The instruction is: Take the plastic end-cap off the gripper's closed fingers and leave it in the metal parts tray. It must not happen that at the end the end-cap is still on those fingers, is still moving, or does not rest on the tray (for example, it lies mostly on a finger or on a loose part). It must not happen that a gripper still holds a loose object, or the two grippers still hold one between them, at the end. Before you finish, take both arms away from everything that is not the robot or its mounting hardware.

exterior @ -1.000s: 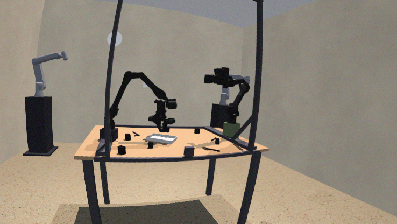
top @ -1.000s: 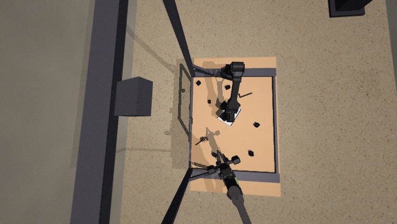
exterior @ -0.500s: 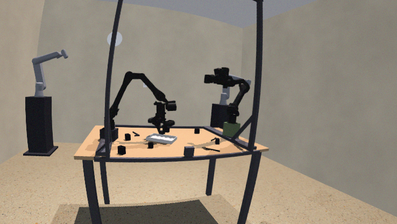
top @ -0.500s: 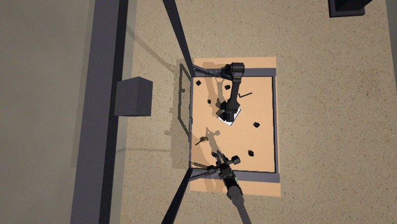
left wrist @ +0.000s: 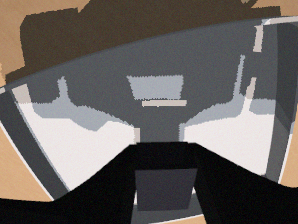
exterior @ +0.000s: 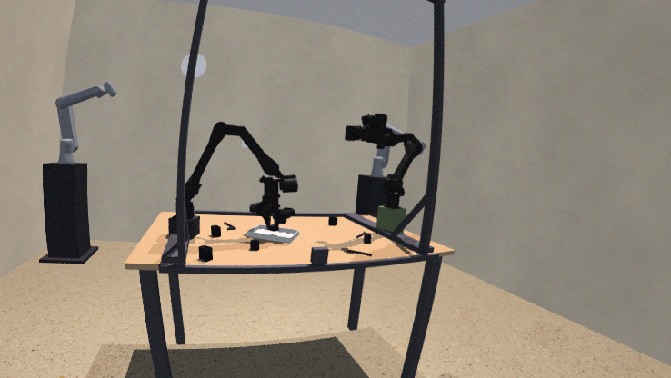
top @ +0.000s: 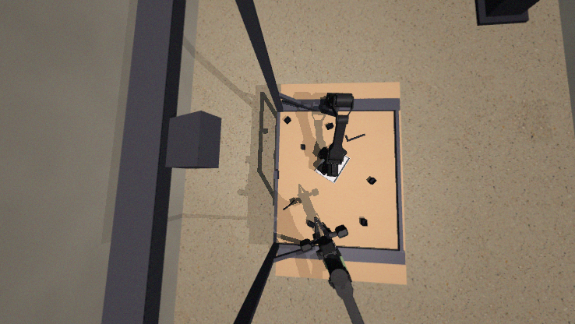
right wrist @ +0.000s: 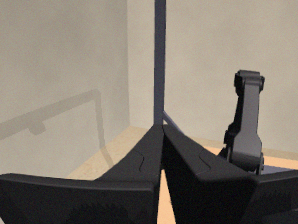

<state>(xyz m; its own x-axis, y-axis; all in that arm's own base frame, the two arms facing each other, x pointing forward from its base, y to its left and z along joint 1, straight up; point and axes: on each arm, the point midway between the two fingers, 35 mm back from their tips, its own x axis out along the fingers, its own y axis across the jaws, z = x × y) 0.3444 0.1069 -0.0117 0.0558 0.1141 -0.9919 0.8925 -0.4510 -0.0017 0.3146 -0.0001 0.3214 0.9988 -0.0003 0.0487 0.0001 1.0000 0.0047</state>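
My left gripper is now 1 cm short of the metal parts tray, 1 cm to the left of it and 5 cm above it. Also, from my left hand: plastic end-cap: 1 cm ahead, 1 cm to the right, 3 cm below.
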